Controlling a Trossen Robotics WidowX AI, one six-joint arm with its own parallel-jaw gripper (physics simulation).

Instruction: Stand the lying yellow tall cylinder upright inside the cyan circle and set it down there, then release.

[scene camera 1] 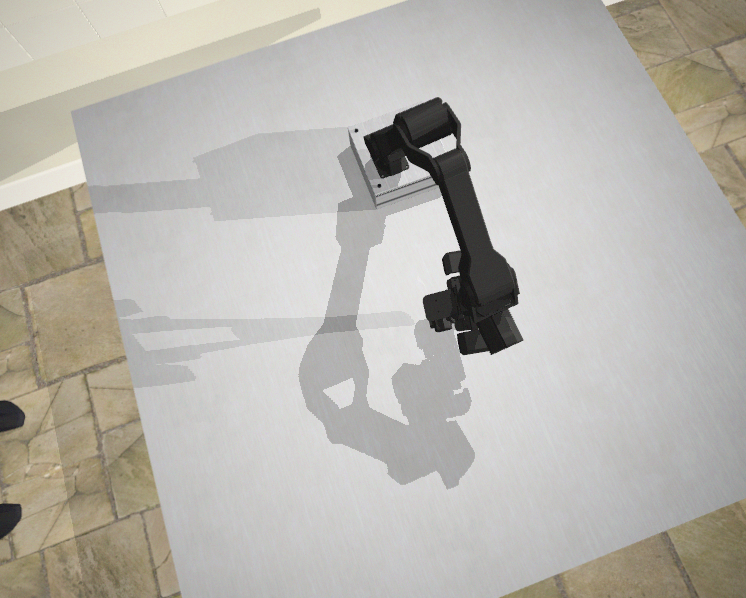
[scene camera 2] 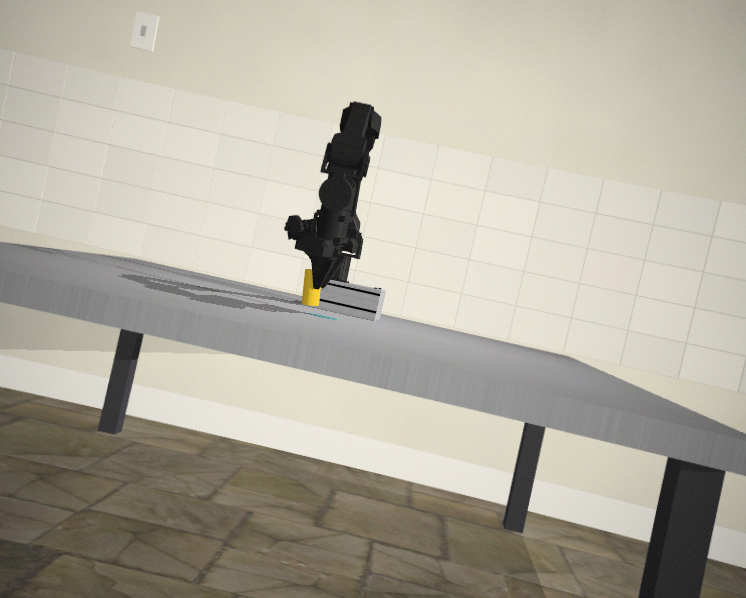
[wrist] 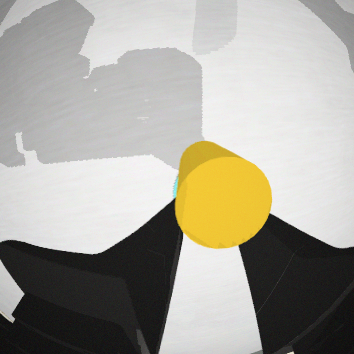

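Pixels of known places: gripper, between the fingertips: (scene camera 2: 318, 288) (wrist: 208, 204); arm's base, origin of its link: (scene camera 1: 389, 161) (scene camera 2: 334, 280).
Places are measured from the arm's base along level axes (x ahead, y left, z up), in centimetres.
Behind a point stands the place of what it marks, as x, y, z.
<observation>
The yellow tall cylinder (scene camera 2: 311, 289) {36.0, -0.3, -2.3} (wrist: 223, 202) {34.9, -1.0, 1.3} is held upright or nearly so. My gripper (scene camera 1: 457, 305) {34.7, 0.8, -1.9} (scene camera 2: 318, 285) {34.7, 0.8, -1.9} (wrist: 208, 204) {34.7, 0.8, -1.9} is shut on it, with a black finger on either side in the wrist view. The cyan circle (scene camera 2: 322, 316) (wrist: 175, 187) shows as a thin sliver in both views. In scene camera 2 it lies slightly below and right of the cylinder's base; in the wrist view it peeks out at the cylinder's left edge. The rest of the circle is hidden. In scene camera 1 the arm covers both cylinder and circle. A gap under the base is hard to judge.
The arm's light grey base block (scene camera 1: 407, 191) {6.2, 1.5, -3.6} (scene camera 2: 354, 299) {6.4, 6.0, -3.2} stands on the grey table (scene camera 1: 591, 404) {60.6, 17.3, -6.9} (scene camera 2: 435, 367) {85.5, 22.9, -7.0}, behind the cylinder in scene camera 2. Arm shadows fall over the table. A tiled wall (scene camera 2: 467, 193) rises behind the table.
</observation>
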